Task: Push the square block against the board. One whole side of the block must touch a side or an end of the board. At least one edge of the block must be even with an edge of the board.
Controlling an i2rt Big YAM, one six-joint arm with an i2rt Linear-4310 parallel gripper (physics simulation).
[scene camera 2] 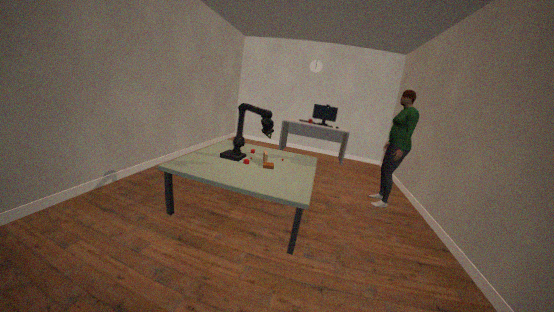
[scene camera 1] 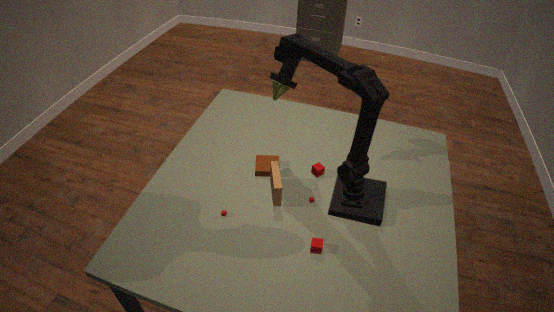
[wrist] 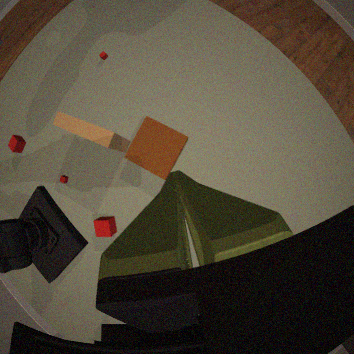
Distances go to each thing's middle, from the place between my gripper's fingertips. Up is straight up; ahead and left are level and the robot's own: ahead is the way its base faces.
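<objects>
Relative to the square block (wrist: 155,147), my gripper sits 80 mm to the right and 290 mm above. A pale wooden board (wrist: 105,137), measured from my gripper, is 210 mm to the left, 60 mm behind and 250 mm below.
</objects>
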